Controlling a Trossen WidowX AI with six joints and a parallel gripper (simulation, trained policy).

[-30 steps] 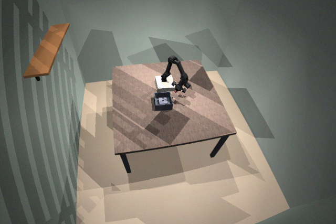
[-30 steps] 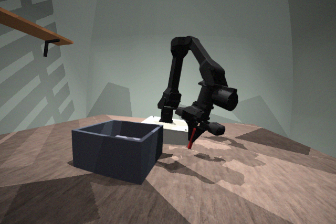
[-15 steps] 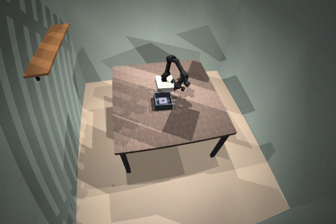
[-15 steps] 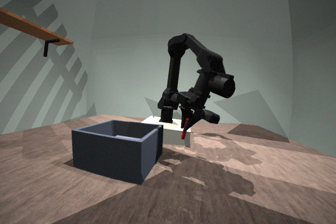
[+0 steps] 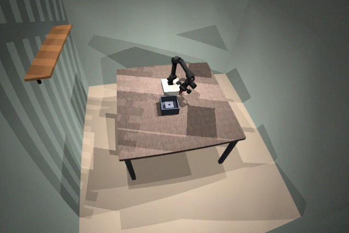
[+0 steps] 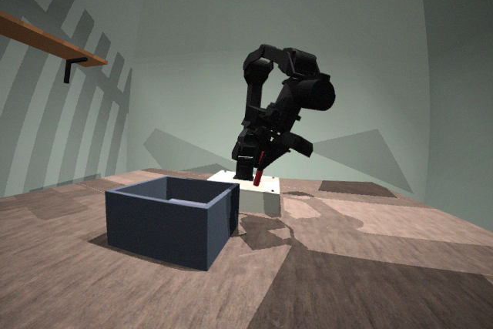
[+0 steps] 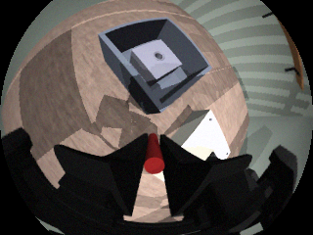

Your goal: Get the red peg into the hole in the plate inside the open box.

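My gripper tip is 14 cm to the left of the light grey plate, 9 cm short of it and 9 cm above it. From my gripper tip the other things lie so: dark blue box 14 cm to the right, 10 cm below, 9 cm ahead; red peg 1 cm to the left, 1 cm behind.
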